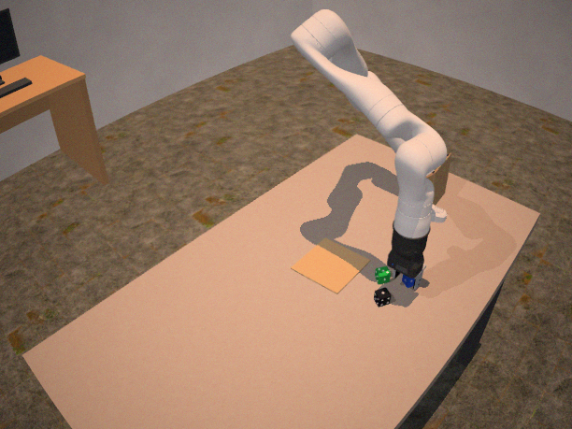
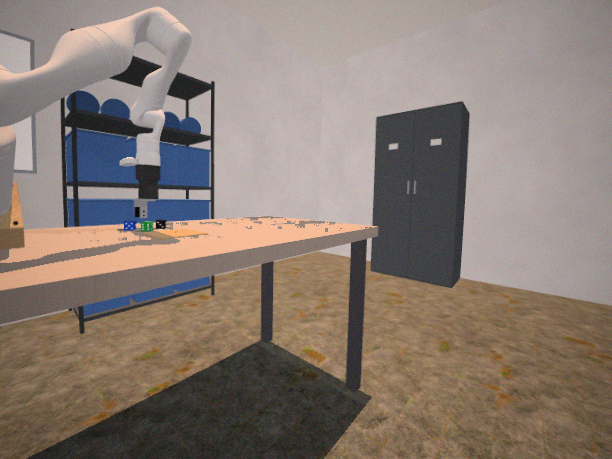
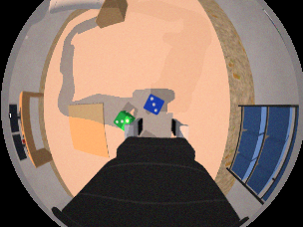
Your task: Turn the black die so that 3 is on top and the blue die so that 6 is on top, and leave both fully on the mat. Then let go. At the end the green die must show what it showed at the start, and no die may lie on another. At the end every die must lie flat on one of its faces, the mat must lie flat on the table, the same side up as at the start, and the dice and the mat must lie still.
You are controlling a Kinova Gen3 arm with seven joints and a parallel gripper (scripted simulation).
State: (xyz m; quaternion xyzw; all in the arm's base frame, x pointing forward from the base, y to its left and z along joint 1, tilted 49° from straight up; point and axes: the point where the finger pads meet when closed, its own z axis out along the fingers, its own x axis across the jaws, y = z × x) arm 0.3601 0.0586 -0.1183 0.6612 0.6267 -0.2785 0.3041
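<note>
The blue die is 4 cm behind my hand and 4 cm below it. The rest, counted from my hand: black die: 6 cm ahead, 3 cm to the right, 4 cm below; green die: 1 cm behind, 7 cm to the right, 4 cm below; orange mat: 3 cm ahead, 20 cm to the right, 6 cm below.
</note>
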